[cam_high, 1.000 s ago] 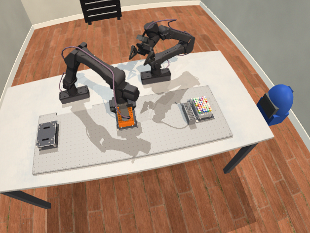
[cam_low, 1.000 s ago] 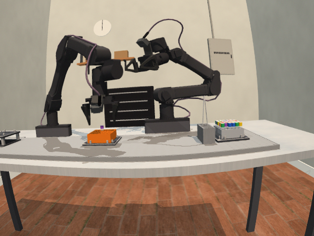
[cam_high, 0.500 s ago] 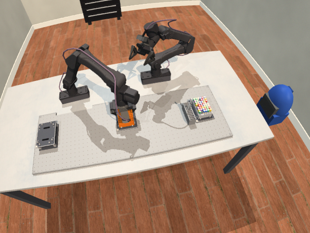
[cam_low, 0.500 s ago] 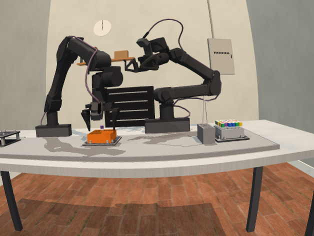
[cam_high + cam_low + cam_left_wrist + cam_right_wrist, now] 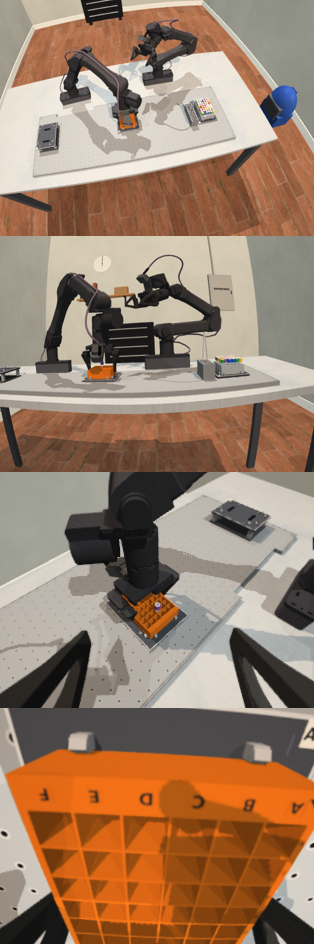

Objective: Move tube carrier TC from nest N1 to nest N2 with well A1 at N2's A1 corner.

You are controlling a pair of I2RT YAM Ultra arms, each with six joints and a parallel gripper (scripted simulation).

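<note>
Right now my right hand is 2 cm above the transfer nest N1. Also, from my right hand: purple-capped vial: 3 cm behind, 1 cm above; orange tube carrier TC: 1 cm below; grey holder H1: 9 cm ahead, 36 cm to the left, 1 cm below.
</note>
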